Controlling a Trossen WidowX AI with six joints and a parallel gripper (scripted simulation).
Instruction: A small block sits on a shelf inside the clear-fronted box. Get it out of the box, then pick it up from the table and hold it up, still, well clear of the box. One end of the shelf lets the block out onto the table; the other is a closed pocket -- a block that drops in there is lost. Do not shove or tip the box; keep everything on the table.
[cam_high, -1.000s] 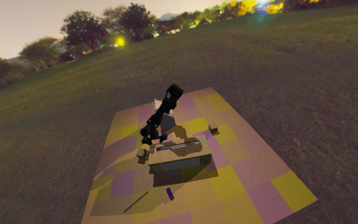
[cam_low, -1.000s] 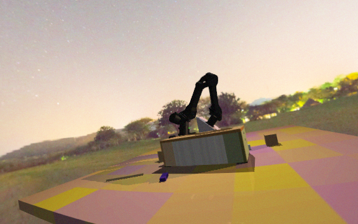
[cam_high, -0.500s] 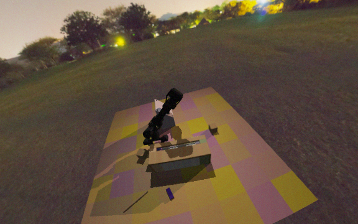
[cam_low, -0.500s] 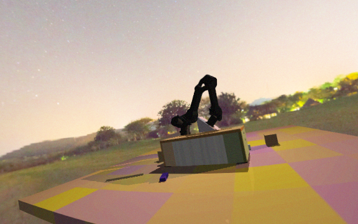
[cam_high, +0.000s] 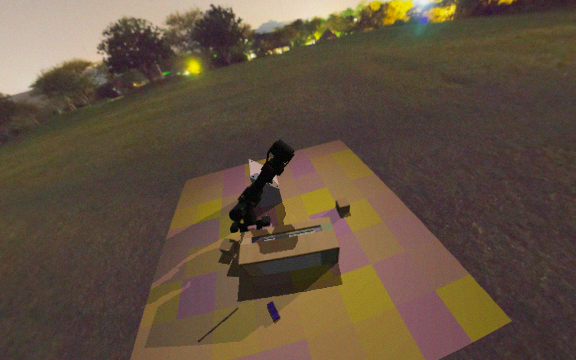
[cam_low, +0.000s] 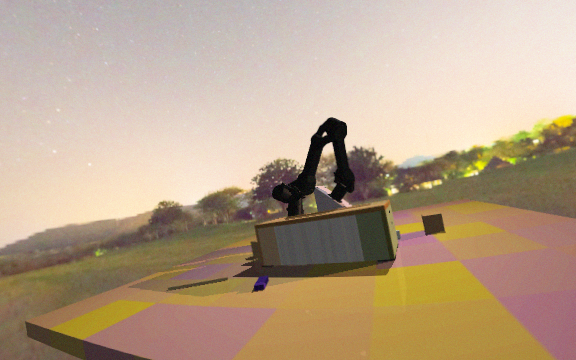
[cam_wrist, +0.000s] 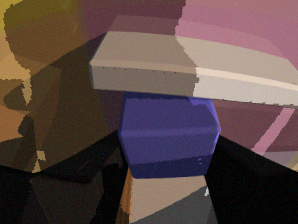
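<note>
Right now the tan cube is 130 mm to the right of my gripper tip, 20 mm ahead of it and 10 mm above it. Round my gripper tip: blue block (20 mm behind, 10 mm above); box (160 mm to the left, 80 mm ahead, 50 mm above).
</note>
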